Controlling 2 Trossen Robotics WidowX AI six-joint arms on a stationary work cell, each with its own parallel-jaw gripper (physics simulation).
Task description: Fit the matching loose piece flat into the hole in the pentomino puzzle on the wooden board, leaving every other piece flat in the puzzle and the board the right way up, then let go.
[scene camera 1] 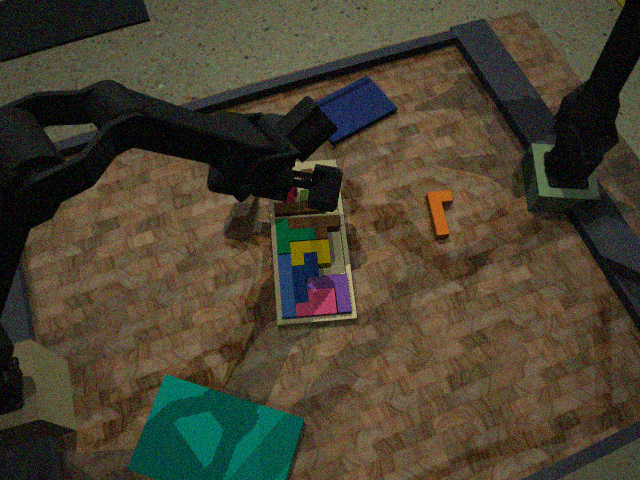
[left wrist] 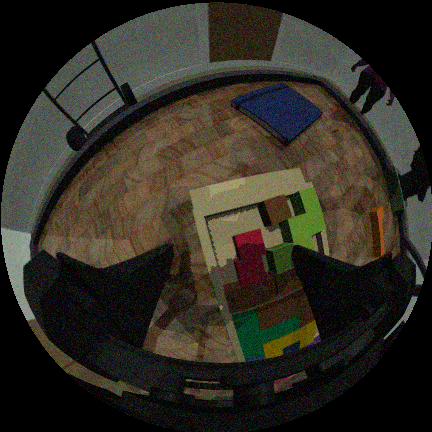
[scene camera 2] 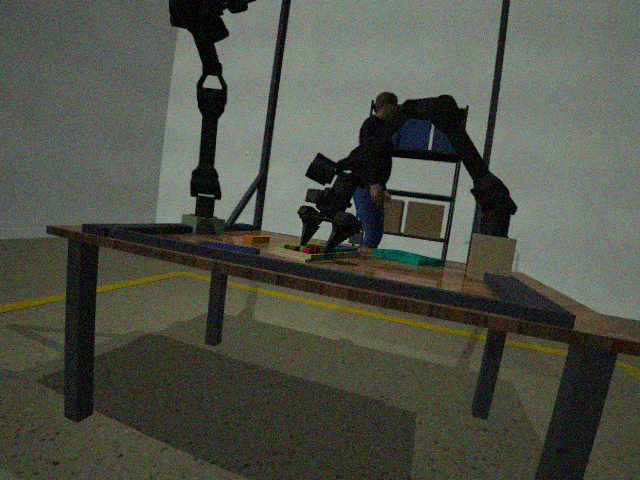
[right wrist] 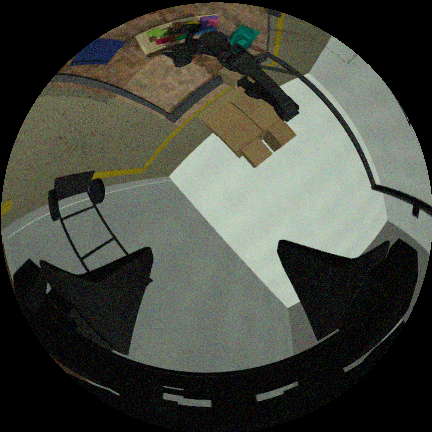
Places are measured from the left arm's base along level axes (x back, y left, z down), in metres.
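Pixels of known places: left gripper, between the fingertips: (left wrist: 235, 251) (scene camera 2: 313, 249) (right wrist: 162, 43); right gripper, between the fingertips: (scene camera 2: 241, 1) (right wrist: 215, 251); left arm's base, origin of its link: (scene camera 2: 493, 235) (right wrist: 241, 81); right arm's base, origin of its link: (scene camera 1: 565, 171) (left wrist: 402, 186) (scene camera 2: 203, 216).
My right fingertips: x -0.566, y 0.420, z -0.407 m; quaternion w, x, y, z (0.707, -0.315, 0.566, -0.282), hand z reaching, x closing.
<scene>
Ahead of a thing's pixels: the offset from my right fingertips to its top centre.
The puzzle board {dy -0.286, dx +0.131, dz +0.506 m} (scene camera 1: 316, 320) (left wrist: 245, 186) (right wrist: 142, 46) lies on the table with coloured pieces in it. Pale bare floor shows beside the yellow piece {dy -0.319, dx +0.139, dz +0.497 m} (scene camera 1: 310, 248) and around the red piece {dy -0.201, dx +0.136, dz +0.497 m} (left wrist: 250, 255). An orange piece {dy -0.312, dx -0.083, dz +0.503 m} (scene camera 1: 438, 217) (scene camera 2: 255, 239) (left wrist: 378, 232), long with a short foot, lies loose to the right of the board in scene camera 1. My left gripper (scene camera 1: 288, 198) (scene camera 2: 316, 246) (left wrist: 235, 251) is open and empty, low over the board's upper end, which it partly hides in scene camera 1. My right gripper (right wrist: 215, 251) is open and empty, high above the table.
A dark blue flat object {dy -0.070, dx -0.012, dz +0.511 m} (scene camera 1: 359, 111) (scene camera 2: 227, 248) (left wrist: 280, 112) (right wrist: 97, 51) lies beyond the board. A teal slab {dy -0.542, dx +0.335, dz +0.504 m} (scene camera 1: 201, 439) (scene camera 2: 408, 256) (right wrist: 245, 36) lies at the bottom in scene camera 1. A green block {dy -0.311, dx -0.289, dz +0.472 m} (scene camera 1: 566, 193) (scene camera 2: 203, 224) is under the right arm's base. Dark rails edge the table.
</scene>
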